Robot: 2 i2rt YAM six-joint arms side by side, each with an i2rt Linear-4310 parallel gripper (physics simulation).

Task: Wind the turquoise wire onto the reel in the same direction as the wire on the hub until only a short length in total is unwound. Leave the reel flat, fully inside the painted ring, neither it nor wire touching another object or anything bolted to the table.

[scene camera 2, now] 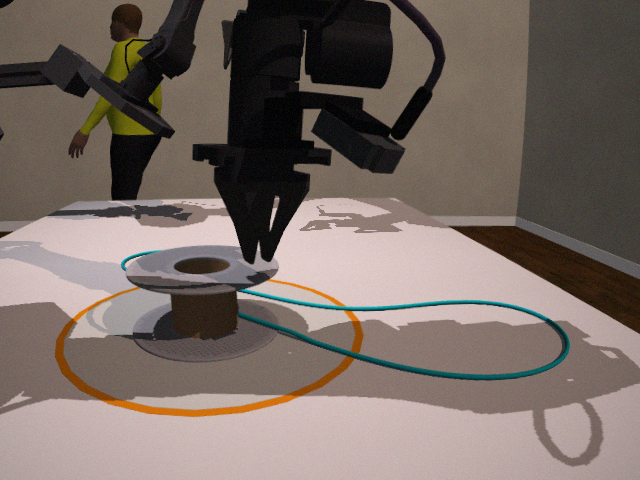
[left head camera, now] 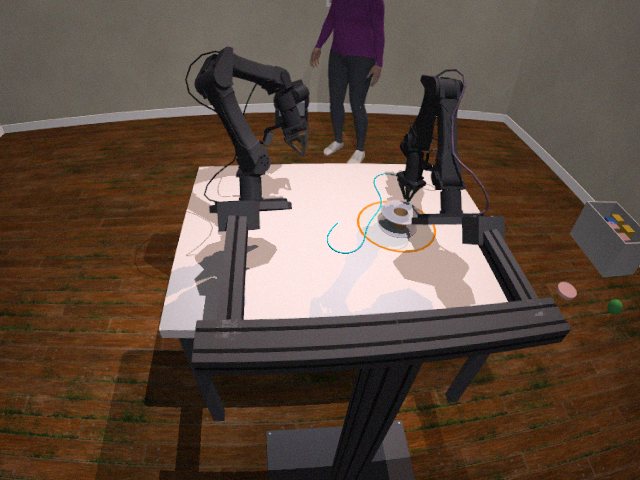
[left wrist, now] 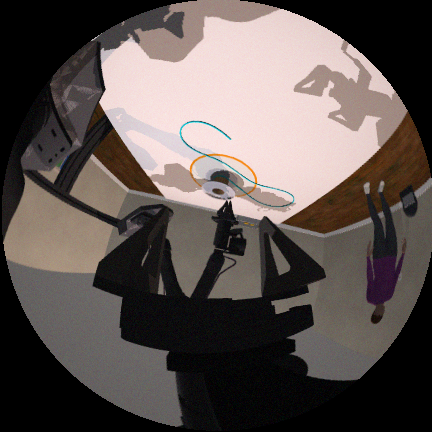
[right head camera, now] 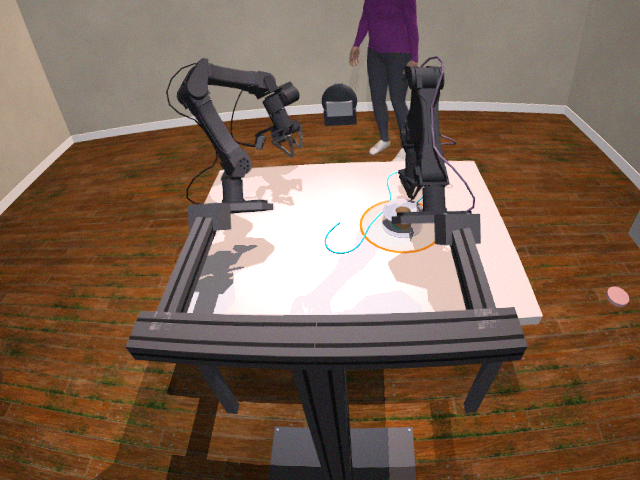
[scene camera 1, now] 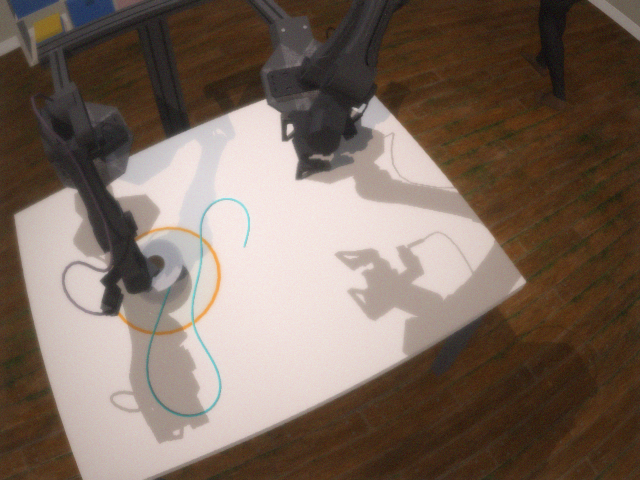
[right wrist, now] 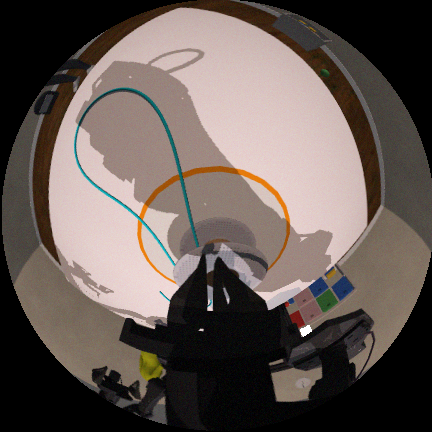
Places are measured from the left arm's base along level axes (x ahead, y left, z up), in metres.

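Pixels of known places: left gripper, fingertip midpoint: [left head camera: 304,151] [left wrist: 216,214] [right head camera: 296,152] [scene camera 1: 291,159]; right gripper, fingertip midpoint: [scene camera 2: 257,261] [left head camera: 406,200] [left wrist: 228,200] [right head camera: 411,198] [right wrist: 209,258]; left arm's base, origin of the base link: [scene camera 2: 130,97] [scene camera 1: 307,78]; right arm's base, origin of the base link: [left head camera: 451,216] [right wrist: 332,349].
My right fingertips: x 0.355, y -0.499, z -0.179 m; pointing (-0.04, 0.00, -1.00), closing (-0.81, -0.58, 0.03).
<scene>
Ahead of a thing's pixels: the offset from my right fingertips to its top centre. "spot": to the spot under its first point.
The reel @[0.013 m down, 0.059 m back, 0.025 m left] [left head camera: 388,213] [scene camera 1: 170,253] [scene camera 2: 155,271] [left wrist: 210,189] stands flat inside the orange painted ring [left head camera: 403,251] [scene camera 2: 196,412] [right wrist: 217,169]. Its brown hub shows in scene camera 2. The turquoise wire [left head camera: 345,253] [scene camera 1: 220,384] [scene camera 2: 465,301] [right wrist: 75,145] leaves the hub, makes a long loop outside the ring, crosses back over it, and curves to a free end. My right gripper [scene camera 2: 259,259] [left head camera: 408,200] [right wrist: 209,258] is shut, pointing down at the top flange's rim; contact cannot be told. My left gripper [right head camera: 295,149] is open and empty, high above the table, away from the reel.
The right arm's mount @[spot: 0.262 m up, 0.477 m back, 0.090 m right] [left head camera: 475,229] has a bar that overlaps the reel's edge in the head views. The left arm's mount @[spot: 0.265 m up, 0.516 m back, 0.490 m left] [left head camera: 237,214] is at the table's left. A grey bin [left head camera: 599,242], a pink disc [left head camera: 567,290] and a green ball [left head camera: 614,306] are on the floor.
</scene>
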